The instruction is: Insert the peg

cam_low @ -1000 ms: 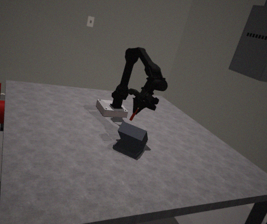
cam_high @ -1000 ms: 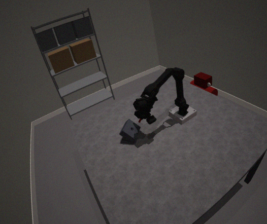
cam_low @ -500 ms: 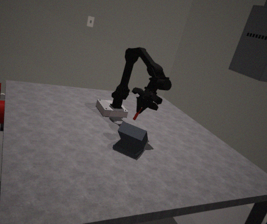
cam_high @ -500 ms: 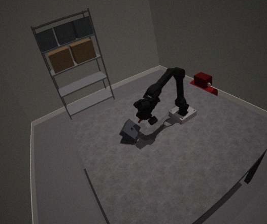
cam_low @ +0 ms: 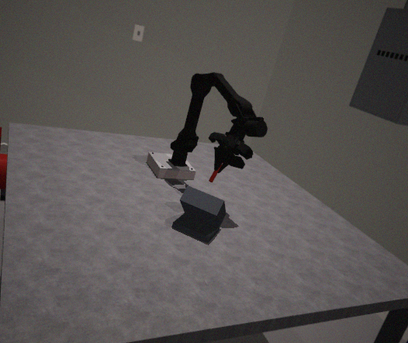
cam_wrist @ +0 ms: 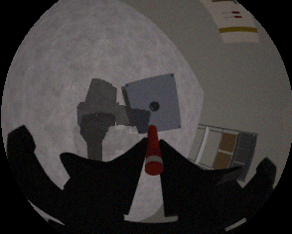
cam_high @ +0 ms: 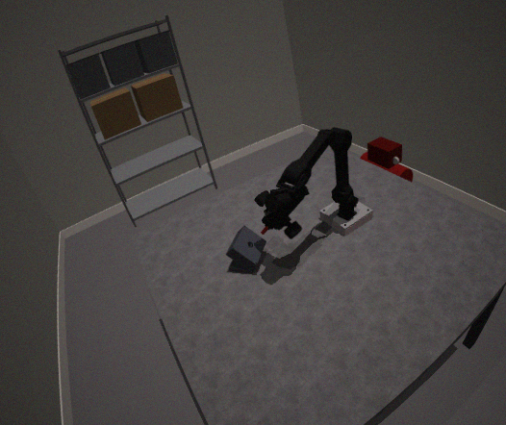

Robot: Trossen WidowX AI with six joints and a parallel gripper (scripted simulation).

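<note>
Right now my gripper tip is 100 mm above the panel block, 70 mm to the left of it and 70 mm short of it. Also, from my gripper tip: red peg: 10 mm to the left, 10 mm behind, 10 mm above.
</note>
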